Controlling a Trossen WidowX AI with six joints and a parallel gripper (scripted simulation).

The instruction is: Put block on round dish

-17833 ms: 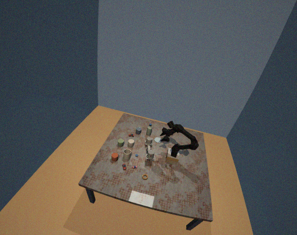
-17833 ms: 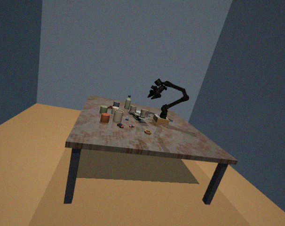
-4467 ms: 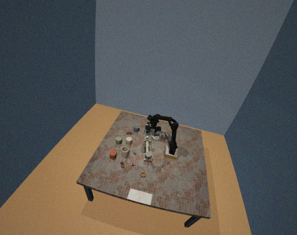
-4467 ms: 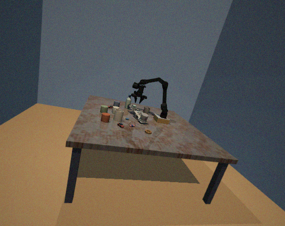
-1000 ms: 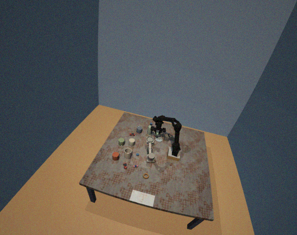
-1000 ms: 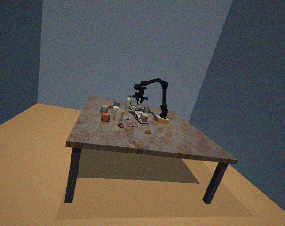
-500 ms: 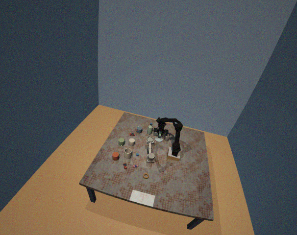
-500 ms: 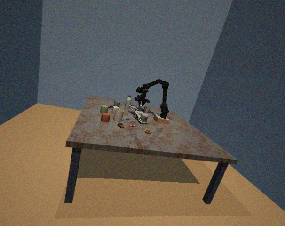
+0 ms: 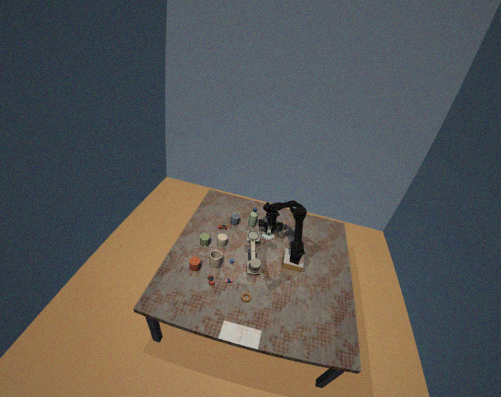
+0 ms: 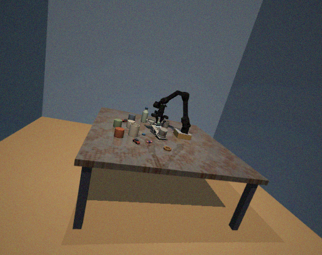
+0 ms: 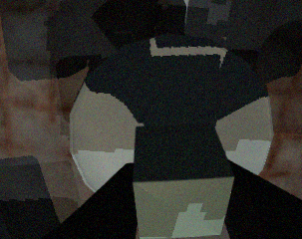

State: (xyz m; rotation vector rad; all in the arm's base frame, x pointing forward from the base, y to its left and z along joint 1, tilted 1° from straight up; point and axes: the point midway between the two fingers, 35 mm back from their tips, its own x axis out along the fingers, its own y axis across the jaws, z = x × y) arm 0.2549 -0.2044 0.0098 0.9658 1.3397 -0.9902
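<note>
The pale green block is 1 cm above my gripper tip. From my gripper tip the other things lie so: pale blue round dish: 3 cm below; bottle: 16 cm ahead, 8 cm above, 5 cm to the right; grey cup: 9 cm behind, 7 cm to the right, 1 cm above.
</note>
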